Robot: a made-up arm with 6 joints. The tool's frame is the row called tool.
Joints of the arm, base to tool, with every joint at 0 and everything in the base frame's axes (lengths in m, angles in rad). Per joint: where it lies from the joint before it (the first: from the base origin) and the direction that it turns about. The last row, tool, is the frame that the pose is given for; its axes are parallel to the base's.
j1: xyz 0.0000 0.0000 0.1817 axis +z
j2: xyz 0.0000 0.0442 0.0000 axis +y
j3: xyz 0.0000 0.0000 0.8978 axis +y
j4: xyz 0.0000 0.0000 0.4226 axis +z
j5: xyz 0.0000 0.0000 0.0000 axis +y
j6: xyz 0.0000 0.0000 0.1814 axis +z
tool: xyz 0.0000 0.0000 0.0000
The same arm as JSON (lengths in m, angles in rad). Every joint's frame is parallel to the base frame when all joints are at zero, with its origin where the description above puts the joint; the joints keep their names.
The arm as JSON. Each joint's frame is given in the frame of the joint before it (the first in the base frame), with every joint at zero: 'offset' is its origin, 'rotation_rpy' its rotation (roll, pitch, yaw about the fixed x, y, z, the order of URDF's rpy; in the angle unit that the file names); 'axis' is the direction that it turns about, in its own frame. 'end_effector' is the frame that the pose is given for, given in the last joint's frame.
{
  "length_unit": "m",
  "angle_unit": "rad",
  "chain": [
    {
      "id": "j1",
      "offset": [
        0.0,
        0.0,
        0.1817
      ],
      "rotation_rpy": [
        0.0,
        0.0,
        0.0
      ],
      "axis": [
        0.0,
        0.0,
        1.0
      ]
    },
    {
      "id": "j2",
      "offset": [
        0.0,
        0.0442,
        0.0
      ],
      "rotation_rpy": [
        0.0,
        0.0,
        0.0
      ],
      "axis": [
        0.0,
        1.0,
        0.0
      ]
    },
    {
      "id": "j3",
      "offset": [
        0.0,
        0.0,
        0.8978
      ],
      "rotation_rpy": [
        0.0,
        0.0,
        0.0
      ],
      "axis": [
        0.0,
        1.0,
        0.0
      ]
    },
    {
      "id": "j4",
      "offset": [
        0.0,
        0.0,
        0.4226
      ],
      "rotation_rpy": [
        0.0,
        0.0,
        0.0
      ],
      "axis": [
        0.0,
        0.0,
        1.0
      ]
    },
    {
      "id": "j5",
      "offset": [
        0.0,
        0.0,
        0.0
      ],
      "rotation_rpy": [
        0.0,
        0.0,
        0.0
      ],
      "axis": [
        0.0,
        1.0,
        0.0
      ]
    },
    {
      "id": "j6",
      "offset": [
        0.0,
        0.0,
        0.1814
      ],
      "rotation_rpy": [
        0.0,
        0.0,
        0.0
      ],
      "axis": [
        0.0,
        0.0,
        1.0
      ]
    }
  ],
  "end_effector": {
    "offset": [
      0.0,
      0.0,
      0.0
    ],
    "rotation_rpy": [
      0.0,
      0.0,
      0.0
    ]
  }
}

